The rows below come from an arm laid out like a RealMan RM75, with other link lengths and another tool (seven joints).
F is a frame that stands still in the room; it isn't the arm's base.
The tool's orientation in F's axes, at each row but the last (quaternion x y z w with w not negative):
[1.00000, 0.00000, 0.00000, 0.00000]
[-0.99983, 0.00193, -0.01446, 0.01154]
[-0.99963, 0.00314, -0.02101, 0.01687]
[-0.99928, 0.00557, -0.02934, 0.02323]
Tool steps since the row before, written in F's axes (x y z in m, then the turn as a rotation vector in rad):
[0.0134, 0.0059, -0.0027, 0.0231, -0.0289, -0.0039]
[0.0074, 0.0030, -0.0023, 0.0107, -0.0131, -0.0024]
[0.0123, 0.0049, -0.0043, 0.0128, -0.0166, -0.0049]
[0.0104, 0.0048, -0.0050, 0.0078, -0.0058, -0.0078]
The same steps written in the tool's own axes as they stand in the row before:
[0.0134, -0.0059, 0.0027, 0.0231, 0.0289, 0.0039]
[0.0073, -0.0030, 0.0026, 0.0107, 0.0131, 0.0024]
[0.0121, -0.0048, 0.0050, 0.0127, 0.0167, 0.0049]
[0.0100, -0.0047, 0.0058, 0.0074, 0.0061, 0.0080]

